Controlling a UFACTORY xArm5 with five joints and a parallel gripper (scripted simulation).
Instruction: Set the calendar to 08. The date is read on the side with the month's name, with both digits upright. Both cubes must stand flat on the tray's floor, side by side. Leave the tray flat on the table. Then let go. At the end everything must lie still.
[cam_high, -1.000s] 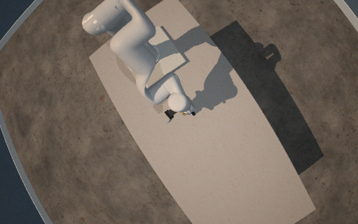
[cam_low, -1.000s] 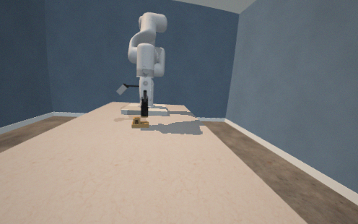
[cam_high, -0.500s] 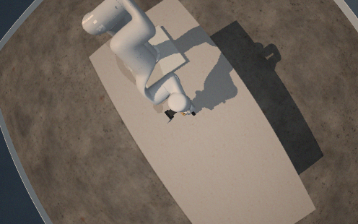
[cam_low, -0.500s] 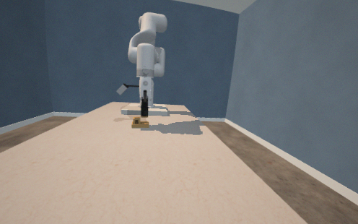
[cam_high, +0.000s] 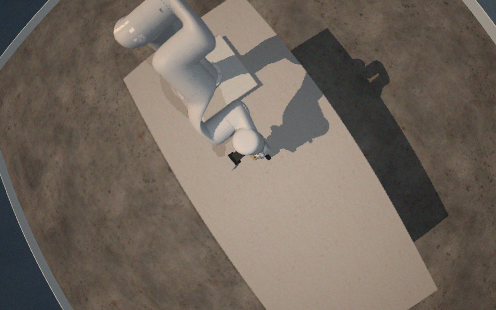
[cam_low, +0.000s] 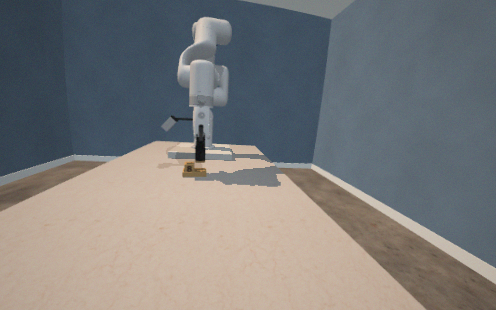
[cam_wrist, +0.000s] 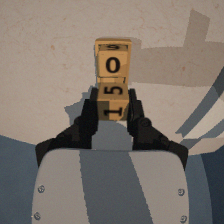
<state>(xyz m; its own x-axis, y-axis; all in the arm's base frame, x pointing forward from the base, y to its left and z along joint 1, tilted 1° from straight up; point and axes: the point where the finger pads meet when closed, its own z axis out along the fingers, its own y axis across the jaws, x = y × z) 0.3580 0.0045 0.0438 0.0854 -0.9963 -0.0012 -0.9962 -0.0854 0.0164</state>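
The wooden calendar tray lies 20 mm to the right of my hand and 70 mm below it.
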